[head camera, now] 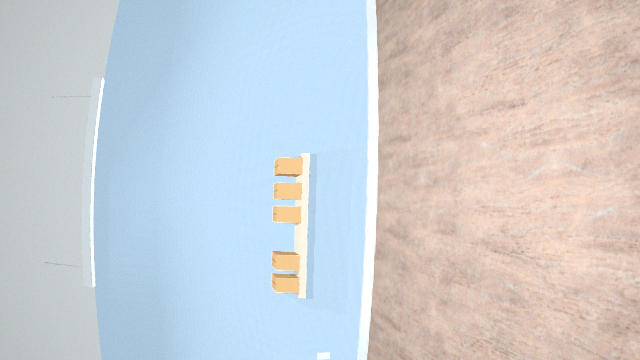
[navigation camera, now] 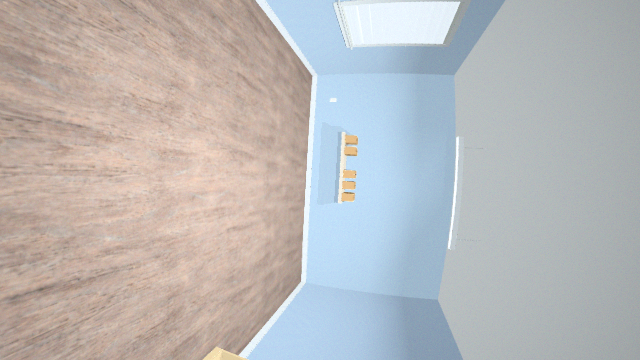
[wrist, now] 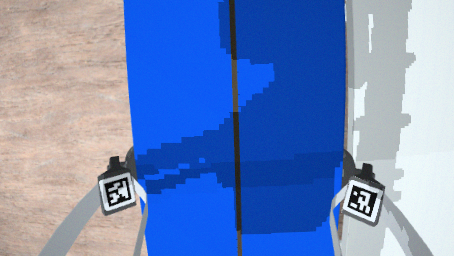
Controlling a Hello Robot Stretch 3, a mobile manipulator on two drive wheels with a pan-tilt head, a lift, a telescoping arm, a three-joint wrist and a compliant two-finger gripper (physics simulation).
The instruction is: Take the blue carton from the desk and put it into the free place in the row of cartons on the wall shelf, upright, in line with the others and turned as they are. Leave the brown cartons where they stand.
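Places are measured from the robot's base along level axes (x ahead, y up, z right), in centimetres.
Pixels of known places: gripper, fingertip midpoint: (wrist: pixel 238 164).
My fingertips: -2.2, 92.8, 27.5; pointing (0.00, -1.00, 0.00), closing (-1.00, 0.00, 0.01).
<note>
Behind a point stands the place of what it marks, as x, y, z.
The blue carton (wrist: pixel 175 75) @[1.4, 97.6, 34.0] fills the middle of the wrist view, a dark line running along its face. My gripper (wrist: pixel 238 164) @[-2.2, 92.8, 27.5] is shut on it, one fingertip against each side. The carton's lower end is hidden. The wall shelf (head camera: pixel 302 236) @[343.4, 65.9, -49.3] (navigation camera: pixel 343 162) @[343.6, 67.2, -50.8] is across the room and appears sideways in the head and navigation views. Brown cartons stand upright on it in a row: a group of three, with the middle one (head camera: pixel 287 191) @[346.5, 77.9, -16.7] (navigation camera: pixel 349 185) @[346.6, 78.4, -16.4], and a pair, one of them (head camera: pixel 286 261) @[342.5, 77.4, -68.6] (navigation camera: pixel 351 151) @[342.6, 78.6, -68.2] beside the free place. The gap lies between the two groups.
The white desk top (wrist: pixel 432 100) @[-36.7, 72.0, 32.8] lies beyond the carton's right side in the wrist view, with wooden floor (wrist: pixel 55 100) @[99.0, 0.0, 27.1] (head camera: pixel 500 175) @[186.8, 0.1, 2.2] (navigation camera: pixel 150 175) @[86.5, 0.1, -5.5] on the left. A window (navigation camera: pixel 400 22) @[221.7, 144.8, -198.2] is in a side wall. A pale yellow object (navigation camera: pixel 222 355) @[148.4, 8.2, 150.3] shows at the navigation view's bottom edge.
</note>
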